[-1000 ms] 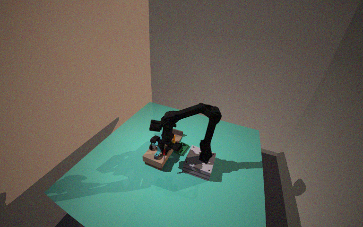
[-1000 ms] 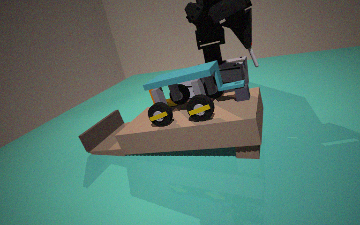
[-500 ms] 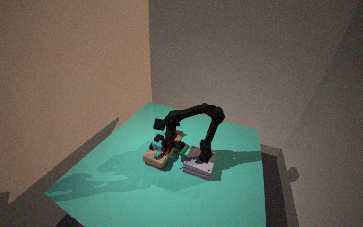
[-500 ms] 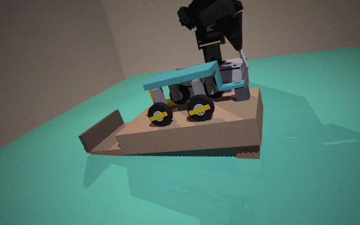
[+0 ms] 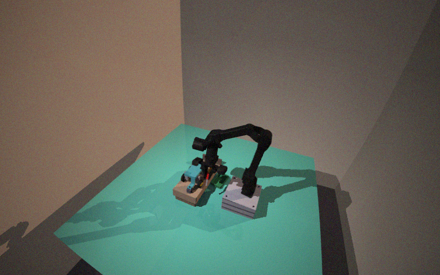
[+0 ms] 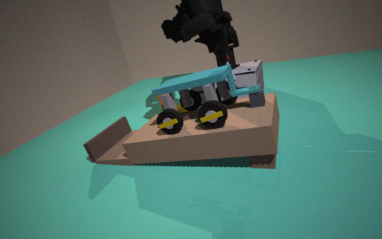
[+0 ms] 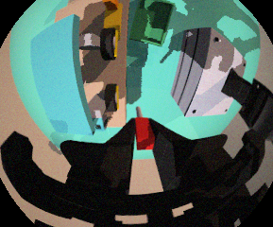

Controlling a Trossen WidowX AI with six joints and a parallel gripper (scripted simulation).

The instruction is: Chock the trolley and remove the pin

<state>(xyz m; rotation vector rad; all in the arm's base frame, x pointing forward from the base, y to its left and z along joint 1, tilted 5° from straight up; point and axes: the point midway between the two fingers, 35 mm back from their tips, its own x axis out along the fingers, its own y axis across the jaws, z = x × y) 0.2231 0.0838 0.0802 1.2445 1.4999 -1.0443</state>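
Now: the green tray 15 cm to the right of my gripper tip and 16 cm below it. Also, from my gripper tip: yellow chock 6 cm ahead, 12 cm to the right, 7 cm below; then red-headed stop pin right at my gripper tip; then blue trolley 10 cm ahead, 2 cm to the right, 5 cm below.
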